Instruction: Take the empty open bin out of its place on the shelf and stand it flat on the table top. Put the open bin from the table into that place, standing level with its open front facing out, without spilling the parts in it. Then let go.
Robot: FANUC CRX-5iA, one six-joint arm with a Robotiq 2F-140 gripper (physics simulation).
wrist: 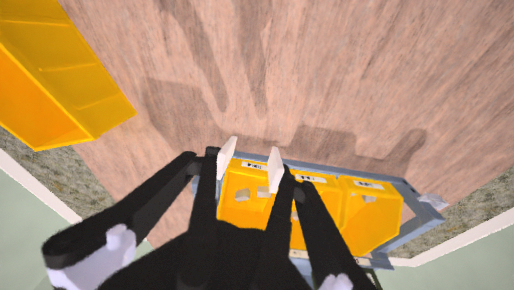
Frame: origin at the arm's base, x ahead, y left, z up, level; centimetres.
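Seen in the pictures: gripper, fingertip midpoint: (252,150).
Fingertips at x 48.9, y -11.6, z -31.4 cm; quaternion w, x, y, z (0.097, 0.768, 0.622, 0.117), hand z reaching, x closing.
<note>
Pixels of each thing's top centre, then the offset from my fingertips to it. "spot": a spot on its surface instead. Level surfaces: height alone.
- leftmost yellow bin, surface spot: (241,212) spot: dx +20.9, dy -2.5, dz -2.0 cm
- shelf rack, surface spot: (428,216) spot: dx +7.6, dy +27.7, dz +4.1 cm
- middle yellow bin, surface spot: (328,194) spot: dx +10.8, dy +15.1, dz -1.2 cm
- right yellow bin, surface spot: (372,217) spot: dx +15.8, dy +25.6, dz +0.0 cm
- wooden table top, surface height: dz -3.7 cm
My gripper (252,150) is open, with nothing between its two pale fingertips. The fingertips show over the top rear edge and label of the leftmost yellow bin (241,212) in the shelf rack (428,216). That bin holds grey parts. A middle yellow bin (328,194) is partly hidden behind my right finger, and a right yellow bin (372,217) shows a small grey part near its label. Another yellow bin (95,85) is at the left, cut off by the view's edge; no parts show in its visible part. I cannot tell whether it is the bin from the shelf.
The wooden table top (325,60) spans the upper view, with shadows of the gripper and rack on it. A pale, blurred piece (434,201) shows at the rack's right corner. Speckled floor strips and pale edging lie beyond the table at the lower left and right.
</note>
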